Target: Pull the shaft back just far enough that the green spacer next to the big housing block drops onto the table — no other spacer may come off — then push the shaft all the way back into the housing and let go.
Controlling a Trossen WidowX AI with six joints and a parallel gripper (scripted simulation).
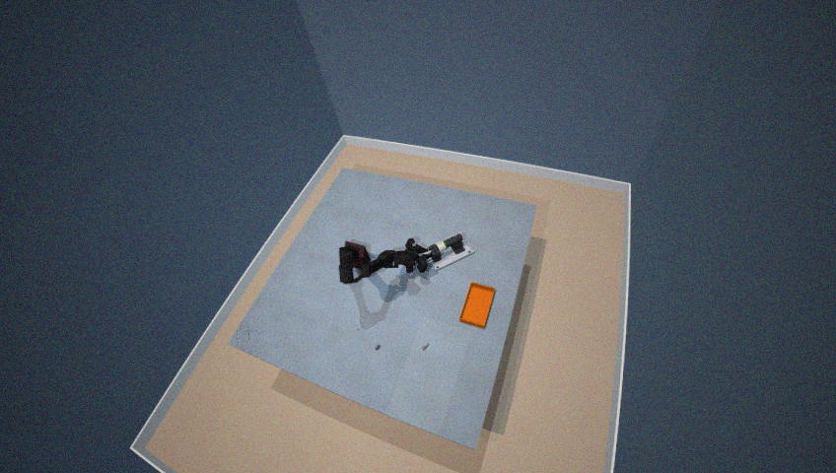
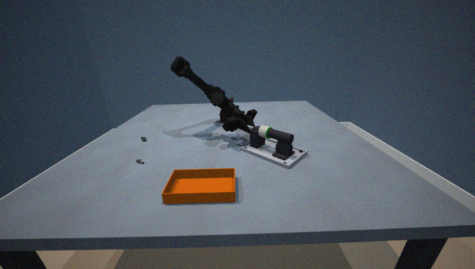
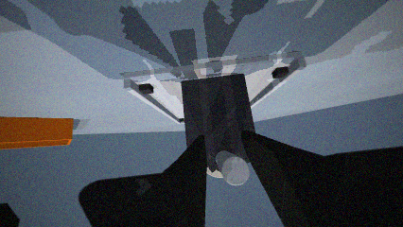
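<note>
Right now my gripper tip is 50 mm to the right of the white spacer, 40 mm short of it and 20 mm below it. The rest, counted from my gripper tip: orange tray 310 mm ahead, 180 mm to the right, 50 mm below; grey shaft 30 mm to the left, 30 mm ahead, 20 mm above; green spacer 60 mm to the left, 60 mm ahead, 20 mm above.
</note>
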